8 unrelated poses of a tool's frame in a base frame.
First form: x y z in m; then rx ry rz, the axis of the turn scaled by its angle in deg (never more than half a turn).
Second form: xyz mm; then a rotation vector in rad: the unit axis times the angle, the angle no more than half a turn. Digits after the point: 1 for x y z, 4 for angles.
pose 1, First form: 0.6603 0.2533 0.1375 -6.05 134.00 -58.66
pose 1, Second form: 660.3 253.3 137.5 -0.1056 2.3387 -1.0238
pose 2, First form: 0.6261 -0.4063 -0.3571 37.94 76.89 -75.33
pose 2, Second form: 626.1 -406.3 -357.1 0.6622 1.3420 -1.3148
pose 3, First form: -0.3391 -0.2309 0.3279 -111.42 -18.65 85.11
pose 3, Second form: -339.1 -230.9 327.9 -1.9446 -0.3255 1.4854
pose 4, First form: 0.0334 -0.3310 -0.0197 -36.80 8.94 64.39
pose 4, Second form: 33.4 -331.0 -19.7 -0.6423 0.1560 1.1238
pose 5, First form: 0.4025 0.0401 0.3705 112.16 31.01 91.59
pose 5, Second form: 402.5 40.1 370.5 1.9576 0.5412 1.5985
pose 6, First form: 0.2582 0.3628 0.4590 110.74 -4.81 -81.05
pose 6, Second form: 258.2 362.8 459.0 1.9328 -0.0840 -1.4146
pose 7, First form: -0.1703 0.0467 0.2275 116.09 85.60 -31.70
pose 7, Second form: -170.3 46.7 227.5 2.0262 1.4940 -0.5533
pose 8, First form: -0.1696 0.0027 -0.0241 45.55 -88.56 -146.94
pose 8, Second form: -169.6 2.7 -24.1 0.7950 -1.5457 -2.5646
